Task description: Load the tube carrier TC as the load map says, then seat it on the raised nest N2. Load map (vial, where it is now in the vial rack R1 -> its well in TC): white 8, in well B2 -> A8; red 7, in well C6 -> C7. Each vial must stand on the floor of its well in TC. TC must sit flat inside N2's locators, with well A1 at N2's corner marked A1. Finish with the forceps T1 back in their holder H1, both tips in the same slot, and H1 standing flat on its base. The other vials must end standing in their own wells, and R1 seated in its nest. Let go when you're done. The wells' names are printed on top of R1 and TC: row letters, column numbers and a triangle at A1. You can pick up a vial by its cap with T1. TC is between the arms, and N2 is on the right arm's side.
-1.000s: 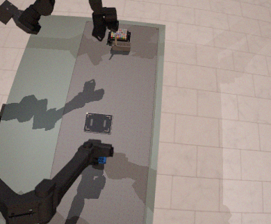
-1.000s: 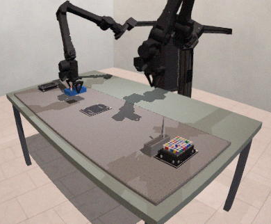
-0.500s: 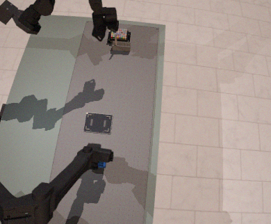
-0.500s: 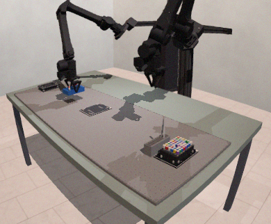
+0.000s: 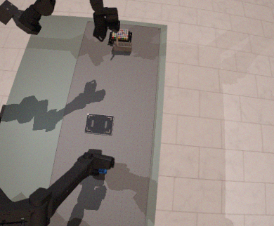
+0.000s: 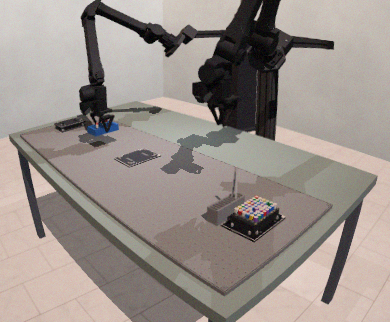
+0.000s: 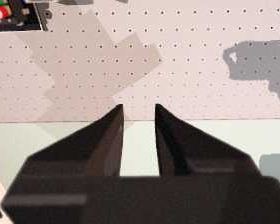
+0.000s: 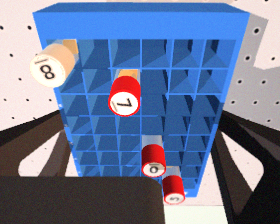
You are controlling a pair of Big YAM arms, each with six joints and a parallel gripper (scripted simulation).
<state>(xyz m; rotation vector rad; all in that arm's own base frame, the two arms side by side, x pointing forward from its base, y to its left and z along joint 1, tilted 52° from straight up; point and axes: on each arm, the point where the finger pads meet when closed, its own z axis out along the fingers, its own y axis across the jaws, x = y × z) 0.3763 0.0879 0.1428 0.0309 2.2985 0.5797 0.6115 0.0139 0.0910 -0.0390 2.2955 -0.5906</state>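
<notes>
Now: right hand 43 cm to the left of the raised nest, 6 cm short of it and 6 cm above it. The rest, counted from my right hand: holder: 81 cm to the left, 7 cm below, 7 cm behind; then tube carrier: right at my right hand.
</notes>
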